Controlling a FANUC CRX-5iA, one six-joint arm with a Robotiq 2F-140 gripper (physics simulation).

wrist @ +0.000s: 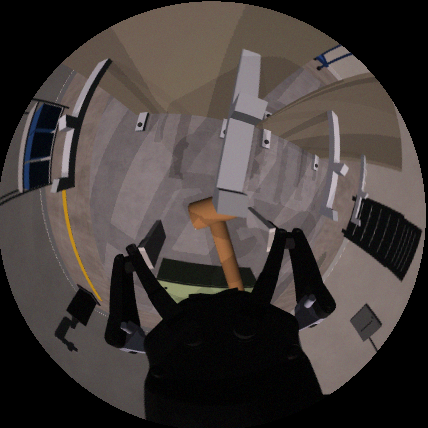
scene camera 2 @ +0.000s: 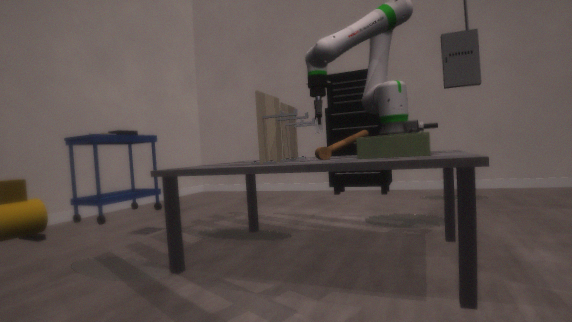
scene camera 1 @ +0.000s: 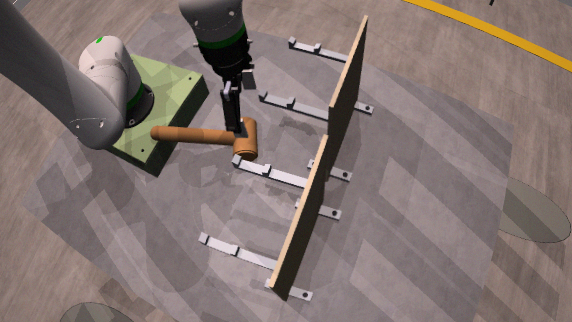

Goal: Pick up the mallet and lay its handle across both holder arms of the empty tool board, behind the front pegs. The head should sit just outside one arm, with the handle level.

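Seen in the pictures: gripper, fingertip midpoint: point(wrist: 204, 222) point(scene camera 2: 318, 133) point(scene camera 1: 246, 111); arm's base at its link origin: point(scene camera 2: 395, 135) point(scene camera 1: 131, 106).
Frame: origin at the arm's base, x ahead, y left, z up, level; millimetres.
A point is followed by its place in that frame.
The orange-brown mallet point(scene camera 1: 195, 135) {x 240, y -7, z -2 mm} point(scene camera 2: 350, 142) {x 209, y 6, z -20 mm} point(wrist: 226, 252) {x 263, y 15, z -11 mm} lies tilted, its head low at the table and its handle end up at the green base block. My gripper point(scene camera 1: 244, 106) {x 342, y 84, z 33 mm} point(scene camera 2: 319, 122) {x 342, y 84, z 33 mm} point(wrist: 204, 222) {x 342, y 84, z 33 mm} is open and empty, high above the mallet's head end; its near finger covers part of the head in scene camera 1. Two upright tool boards, an upper one point(scene camera 1: 348, 75) {x 559, y 148, z 200 mm} and a lower one point(scene camera 1: 302, 220) {x 588, y -138, z 167 mm}, each carry two pale holder arms with pegs. The upper board's arms point(scene camera 1: 320, 51) {x 458, y 254, z 121 mm} point(scene camera 1: 310, 110) {x 502, y 90, z 121 mm} and the lower board's arms point(scene camera 1: 285, 177) {x 515, y -57, z 106 mm} point(scene camera 1: 250, 256) {x 524, y -223, z 106 mm} hold no tools.
The green base block point(scene camera 1: 170, 100) {x 110, y 59, z -2 mm} point(scene camera 2: 393, 145) {x -5, y 167, z -46 mm} point(wrist: 200, 272) {x 150, y 50, z -54 mm} carries the robot at one side of the grey table point(scene camera 1: 425, 200) {x 820, y 98, z -95 mm} point(scene camera 2: 215, 170) {x 682, y 454, z -104 mm}. In the wrist view a holder arm point(wrist: 237, 155) {x 428, y 85, z 121 mm} juts close ahead of the fingers and overlaps the mallet head. A blue cart point(scene camera 2: 111, 141) stands beyond the table.
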